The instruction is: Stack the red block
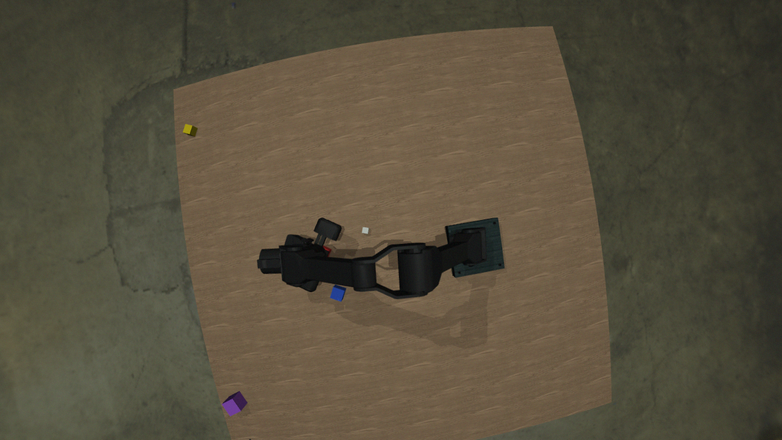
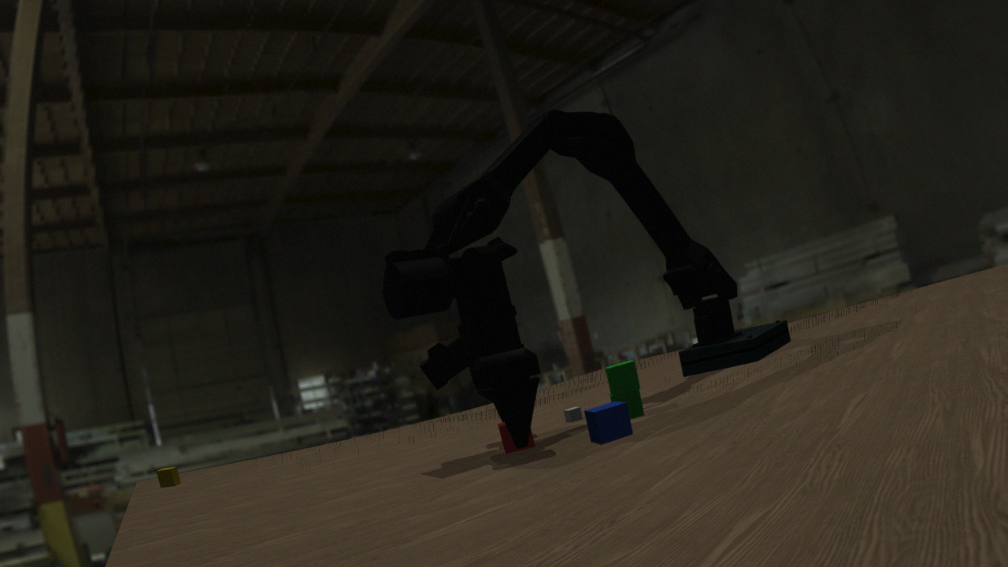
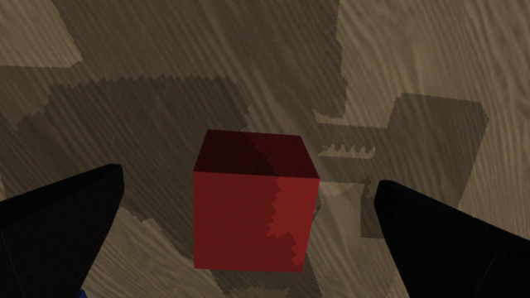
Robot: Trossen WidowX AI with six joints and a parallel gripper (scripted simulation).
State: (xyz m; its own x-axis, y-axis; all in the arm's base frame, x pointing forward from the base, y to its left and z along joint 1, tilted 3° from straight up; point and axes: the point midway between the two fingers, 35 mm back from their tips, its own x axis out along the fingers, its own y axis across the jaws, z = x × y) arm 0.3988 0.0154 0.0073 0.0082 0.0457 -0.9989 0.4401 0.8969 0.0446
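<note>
The blue block lies 120 mm to the left of my gripper tip, 40 mm behind it and 10 mm above it. Also, from my gripper tip: small white block 120 mm behind, 60 mm to the right; then red block 10 mm above; then purple block 480 mm to the left, 320 mm ahead, 20 mm above.
</note>
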